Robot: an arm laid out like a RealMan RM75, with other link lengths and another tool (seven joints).
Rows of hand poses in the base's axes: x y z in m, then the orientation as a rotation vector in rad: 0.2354, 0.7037, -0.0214, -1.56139, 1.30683, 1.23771; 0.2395, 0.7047, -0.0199, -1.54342, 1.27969, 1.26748; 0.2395, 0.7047, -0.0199, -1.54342, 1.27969, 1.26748; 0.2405, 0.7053, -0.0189, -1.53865, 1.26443, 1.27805; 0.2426, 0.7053, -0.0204, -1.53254, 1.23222, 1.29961; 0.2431, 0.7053, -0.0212, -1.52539, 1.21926, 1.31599; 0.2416, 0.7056, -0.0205, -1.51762, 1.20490, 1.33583; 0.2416, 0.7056, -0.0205, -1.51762, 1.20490, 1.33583; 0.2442, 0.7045, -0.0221, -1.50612, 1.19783, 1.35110
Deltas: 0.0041, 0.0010, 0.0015, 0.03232, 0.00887, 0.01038; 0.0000, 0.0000, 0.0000, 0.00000, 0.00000, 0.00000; 0.0010, 0.0006, 0.0010, 0.01403, 0.00021, 0.00632; 0.0021, 0.0000, -0.0015, 0.02703, -0.00045, 0.01571; 0.0005, 0.0000, -0.0008, 0.01457, 0.00585, 0.00743; -0.0015, 0.0003, 0.0007, 0.01616, 0.00769, 0.00931; 0.0000, 0.0000, 0.0000, 0.00000, 0.00000, 0.00000; 0.0026, -0.0011, -0.0016, 0.01307, 0.00892, 0.00273
